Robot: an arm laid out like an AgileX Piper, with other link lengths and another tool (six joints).
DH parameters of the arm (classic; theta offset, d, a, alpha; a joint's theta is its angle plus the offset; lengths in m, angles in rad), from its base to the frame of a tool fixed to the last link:
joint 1: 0 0.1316 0 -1.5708
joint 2: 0.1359 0 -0.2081 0
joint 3: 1.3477 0 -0.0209 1.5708
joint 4: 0 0.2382 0 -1.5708
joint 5: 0 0 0 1.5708
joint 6: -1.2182 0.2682 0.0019 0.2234
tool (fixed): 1.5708 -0.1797 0 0
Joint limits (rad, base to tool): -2.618..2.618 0..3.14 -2.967..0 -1.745..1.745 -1.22..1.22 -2.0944..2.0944
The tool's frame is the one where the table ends.
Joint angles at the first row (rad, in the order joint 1, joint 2, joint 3, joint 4, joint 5, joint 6):
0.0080, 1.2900, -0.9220, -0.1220, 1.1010, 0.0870
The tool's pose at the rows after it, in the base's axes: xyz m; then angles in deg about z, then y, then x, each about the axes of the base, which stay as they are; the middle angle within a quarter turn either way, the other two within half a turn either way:
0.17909, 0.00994, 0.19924, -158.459, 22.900, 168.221
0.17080, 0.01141, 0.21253, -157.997, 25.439, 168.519
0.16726, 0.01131, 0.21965, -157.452, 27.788, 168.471
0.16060, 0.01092, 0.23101, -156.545, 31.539, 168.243
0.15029, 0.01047, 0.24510, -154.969, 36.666, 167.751
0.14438, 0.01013, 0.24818, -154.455, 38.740, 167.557
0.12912, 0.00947, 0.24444, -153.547, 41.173, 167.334
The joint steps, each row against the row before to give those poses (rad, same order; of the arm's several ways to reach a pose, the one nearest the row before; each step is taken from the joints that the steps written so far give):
0.0430, -0.0340, 0.0000, -0.0210, 0.0410, -0.0010
0.0070, -0.0730, 0.0000, 0.0070, 0.0280, 0.0000
0.0000, -0.0420, 0.0000, 0.0010, 0.0000, 0.0000
0.0000, -0.0690, 0.0000, 0.0000, 0.0020, 0.0000
0.0000, -0.0950, 0.0030, 0.0000, 0.0000, 0.0040
0.0000, -0.0470, 0.0160, 0.0000, -0.0060, 0.0000
-0.0010, -0.1050, 0.0740, 0.0020, -0.0130, 0.0040

